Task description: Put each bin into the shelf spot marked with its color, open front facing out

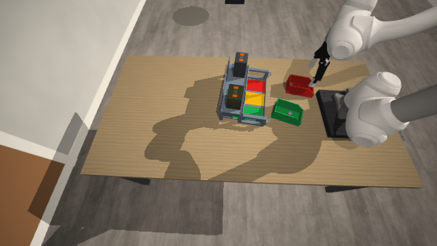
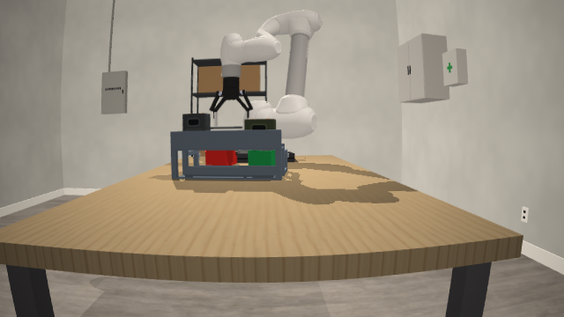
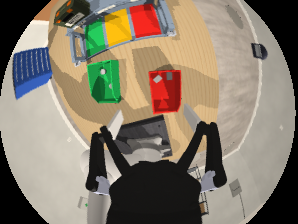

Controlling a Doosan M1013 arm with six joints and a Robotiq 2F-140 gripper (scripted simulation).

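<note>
My hand is 10 mm past the red bin, 50 mm to the left of it and 150 mm above it. Also, from my hand: green bin: 80 mm ahead, 170 mm to the left, 150 mm below.
</note>
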